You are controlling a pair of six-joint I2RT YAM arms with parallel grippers.
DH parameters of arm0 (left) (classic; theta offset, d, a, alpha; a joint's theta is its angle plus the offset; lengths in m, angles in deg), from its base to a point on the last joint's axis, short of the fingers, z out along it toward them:
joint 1: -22.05 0.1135 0.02 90
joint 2: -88.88 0 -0.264 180
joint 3: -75.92 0 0.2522 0
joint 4: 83.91 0 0.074 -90
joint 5: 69.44 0 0 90
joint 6: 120.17 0.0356 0 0
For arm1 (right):
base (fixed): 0 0 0 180
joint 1: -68.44 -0.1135 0.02 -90
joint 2: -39.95 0 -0.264 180
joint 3: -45.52 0 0.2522 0
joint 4: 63.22 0 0.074 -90
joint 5: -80.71 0 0 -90
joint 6: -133.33 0.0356 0 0
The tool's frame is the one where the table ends.
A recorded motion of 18 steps. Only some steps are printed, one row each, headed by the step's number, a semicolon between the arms.
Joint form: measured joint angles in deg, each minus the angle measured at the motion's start. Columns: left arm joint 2, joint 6, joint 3, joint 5, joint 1, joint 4; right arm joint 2, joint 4, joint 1, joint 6, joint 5, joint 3.
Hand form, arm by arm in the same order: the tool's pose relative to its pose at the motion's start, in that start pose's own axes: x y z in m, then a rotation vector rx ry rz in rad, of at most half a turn. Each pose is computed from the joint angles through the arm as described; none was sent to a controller.
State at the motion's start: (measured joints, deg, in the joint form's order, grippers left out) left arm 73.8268 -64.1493 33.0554 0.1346 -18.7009 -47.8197; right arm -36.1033 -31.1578 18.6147 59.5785 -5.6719 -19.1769
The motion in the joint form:
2: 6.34 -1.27 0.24 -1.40 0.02 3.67; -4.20 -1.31 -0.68 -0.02 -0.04 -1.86
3: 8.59 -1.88 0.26 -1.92 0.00 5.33; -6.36 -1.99 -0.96 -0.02 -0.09 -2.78
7: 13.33 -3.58 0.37 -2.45 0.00 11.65; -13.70 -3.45 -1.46 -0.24 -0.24 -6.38
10: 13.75 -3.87 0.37 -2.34 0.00 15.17; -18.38 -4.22 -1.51 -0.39 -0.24 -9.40
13: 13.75 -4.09 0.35 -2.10 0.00 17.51; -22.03 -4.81 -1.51 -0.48 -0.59 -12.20
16: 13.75 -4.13 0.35 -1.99 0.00 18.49; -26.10 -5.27 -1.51 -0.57 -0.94 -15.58
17: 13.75 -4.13 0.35 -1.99 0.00 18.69; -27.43 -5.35 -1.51 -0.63 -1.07 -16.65
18: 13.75 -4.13 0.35 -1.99 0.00 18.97; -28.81 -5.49 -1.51 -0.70 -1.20 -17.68
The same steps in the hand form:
2: -0.0010 0.0083 -0.0177 0.0021 -0.0466 -0.0375; -0.0036 0.0058 0.0160 -0.0040 0.0193 -0.0097
3: -0.0007 0.0117 -0.0239 0.0004 -0.0592 -0.0519; -0.0049 0.0085 0.0247 -0.0055 0.0297 -0.0137
7: 0.0056 0.0219 -0.0363 -0.0223 -0.0422 -0.0709; -0.0090 0.0152 0.0544 -0.0028 0.0698 -0.0264
10: 0.0108 0.0258 -0.0374 -0.0501 -0.0004 -0.0560; -0.0140 0.0187 0.0734 0.0009 0.0848 -0.0307
13: 0.0144 0.0282 -0.0376 -0.0689 0.0324 -0.0451; -0.0195 0.0219 0.0881 -0.0037 0.0909 -0.0324
16: 0.0159 0.0292 -0.0378 -0.0767 0.0464 -0.0396; -0.0258 0.0255 0.1048 -0.0085 0.0965 -0.0339
17: 0.0162 0.0294 -0.0378 -0.0786 0.0491 -0.0383; -0.0273 0.0266 0.1104 -0.0098 0.1002 -0.0351
18: 0.0166 0.0297 -0.0379 -0.0813 0.0528 -0.0365; -0.0283 0.0275 0.1165 -0.0110 0.1043 -0.0364

